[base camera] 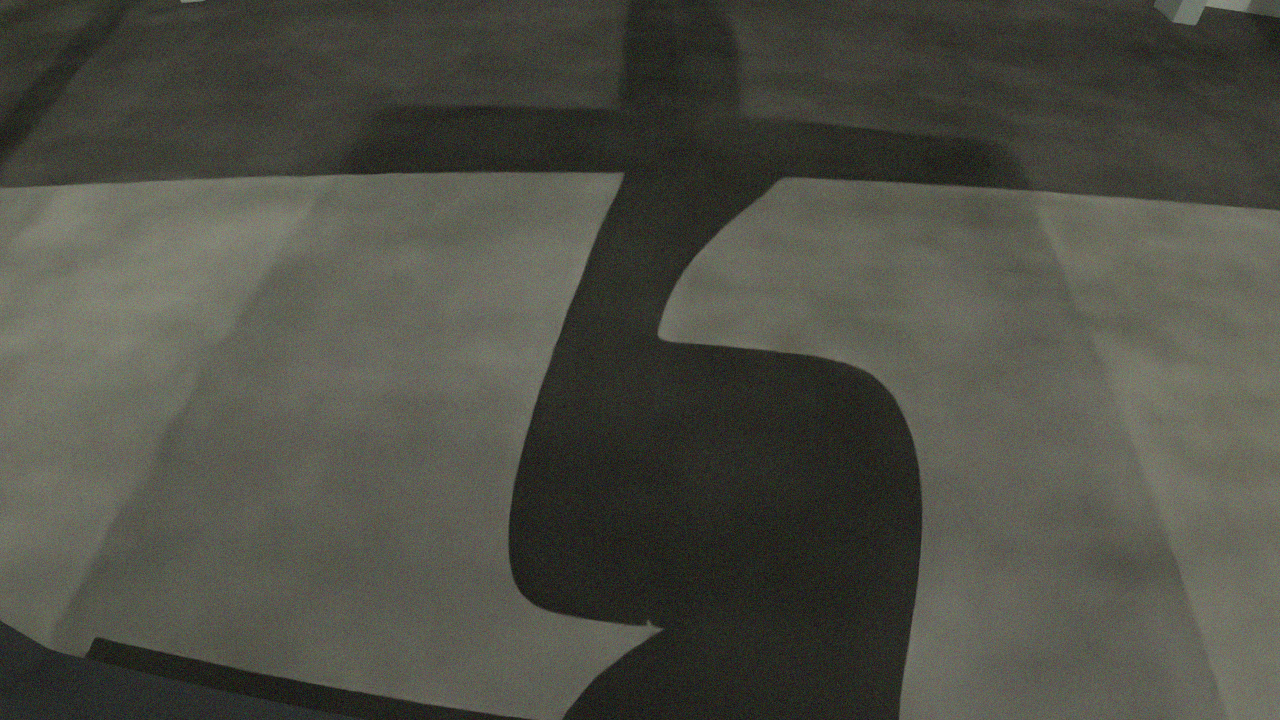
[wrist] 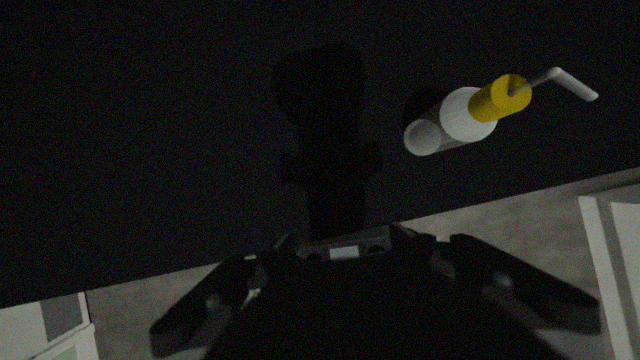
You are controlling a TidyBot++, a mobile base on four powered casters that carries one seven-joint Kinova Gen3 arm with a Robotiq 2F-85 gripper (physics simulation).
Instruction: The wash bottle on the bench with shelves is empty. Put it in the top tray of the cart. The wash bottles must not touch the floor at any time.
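Places are measured from the arm's base along level axes (x right, y ahead, z up), in millimetres.
Where they show: gripper, fingertip midpoint: [wrist: 341, 238].
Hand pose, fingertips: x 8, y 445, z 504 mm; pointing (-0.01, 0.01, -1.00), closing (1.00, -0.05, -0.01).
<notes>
After its pixels a point has its place.
In the wrist view, the wash bottle [wrist: 468, 116] @(x 149, y 537, z 485 mm) stands upright on the black bench top [wrist: 150, 125] @(x -315, y 660, z 366 mm), right of the middle. Its body is pale and translucent, with a yellow cap and a bent white spout pointing right. My gripper [wrist: 341, 238] @(x 8, y 445, z 504 mm) is open and empty, above the bench's edge zone at the lower middle. The bottle is ahead and to the right of the fingers, apart from them. The cart's top tray cannot be made out in either view.
The bench edge slants across the lower wrist view, with floor [wrist: 135, 300] @(x -1473, y -86, z -396 mm) beyond it. Pale furniture parts show at the lower left [wrist: 65, 315] @(x -1855, y -74, z -288 mm) and right [wrist: 595, 250] @(x 1366, y -120, z -377 mm). The base view shows floor [base camera: 402, 402] @(x -184, y 357, z -396 mm) with dark shadows and a pale leg [base camera: 1188, 10] @(x 663, y 1128, z -375 mm) at the top right.
</notes>
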